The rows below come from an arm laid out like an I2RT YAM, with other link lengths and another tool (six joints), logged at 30 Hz.
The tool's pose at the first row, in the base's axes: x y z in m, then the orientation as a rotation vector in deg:
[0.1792 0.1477 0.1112 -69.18 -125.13 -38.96]
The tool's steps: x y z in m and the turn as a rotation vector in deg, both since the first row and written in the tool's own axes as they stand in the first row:
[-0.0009 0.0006 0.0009 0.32 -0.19 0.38]
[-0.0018 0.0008 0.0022 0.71 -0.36 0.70]
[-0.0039 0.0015 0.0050 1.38 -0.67 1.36]
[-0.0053 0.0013 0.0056 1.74 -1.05 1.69]
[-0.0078 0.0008 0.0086 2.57 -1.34 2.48]
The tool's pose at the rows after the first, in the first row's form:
[0.1799 0.1480 0.1100 -69.51 -125.03 -38.34]
[0.1802 0.1485 0.1085 -69.74 -124.96 -37.67]
[0.1812 0.1494 0.1052 -70.24 -124.78 -36.47]
[0.1815 0.1489 0.1038 -70.61 -124.86 -35.74]
[0.1815 0.1491 0.0999 -71.15 -124.56 -34.31]

